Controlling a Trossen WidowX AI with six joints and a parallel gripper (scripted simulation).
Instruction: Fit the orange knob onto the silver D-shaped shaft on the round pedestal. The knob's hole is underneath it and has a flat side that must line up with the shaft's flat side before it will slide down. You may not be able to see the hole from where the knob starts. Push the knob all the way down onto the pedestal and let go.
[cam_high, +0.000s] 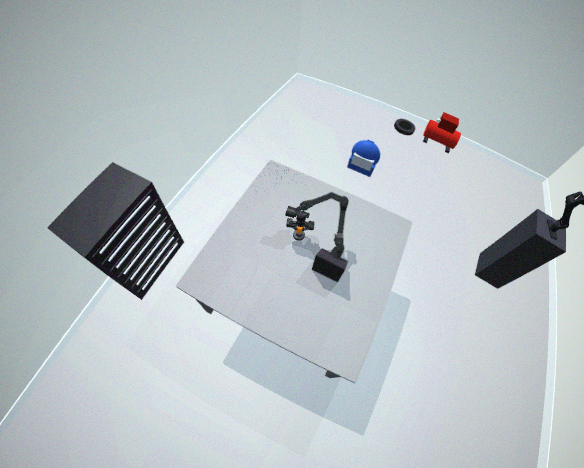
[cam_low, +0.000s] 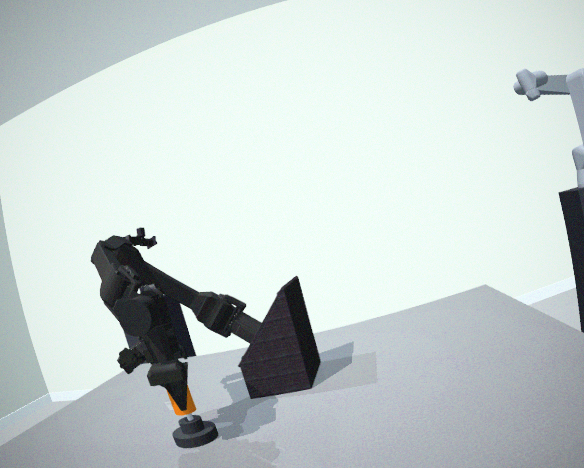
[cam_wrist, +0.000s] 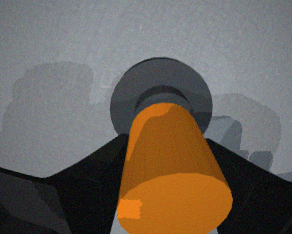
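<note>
Right now the orange knob is 30 mm above my gripper tip. Round my gripper tip: dark round pedestal: 40 mm below.
</note>
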